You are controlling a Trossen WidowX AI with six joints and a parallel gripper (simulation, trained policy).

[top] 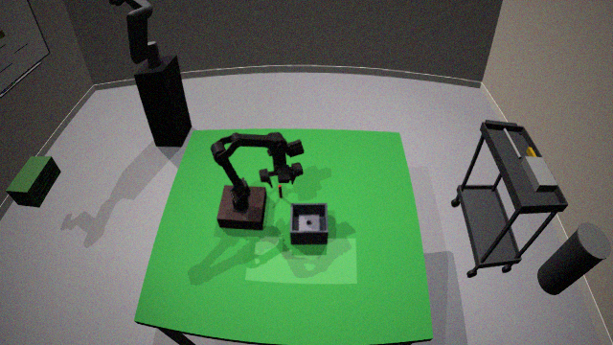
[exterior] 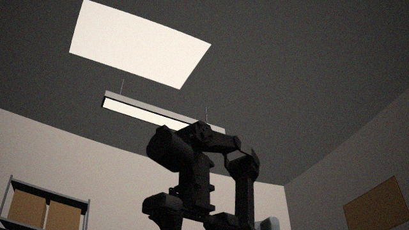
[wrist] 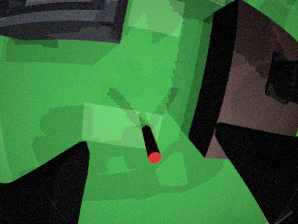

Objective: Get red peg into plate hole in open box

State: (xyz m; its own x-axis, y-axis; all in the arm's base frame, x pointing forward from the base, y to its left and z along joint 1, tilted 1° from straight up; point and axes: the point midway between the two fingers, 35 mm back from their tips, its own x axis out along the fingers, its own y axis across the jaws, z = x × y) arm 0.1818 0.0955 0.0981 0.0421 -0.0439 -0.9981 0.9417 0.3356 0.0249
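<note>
The red peg is 2 cm behind my gripper tip, 4 cm to the left of it and 9 cm below it. Also, from my gripper tip: pale plate (13 cm ahead, 14 cm to the right, 8 cm below); then grey box (13 cm ahead, 14 cm to the right, 10 cm below).
</note>
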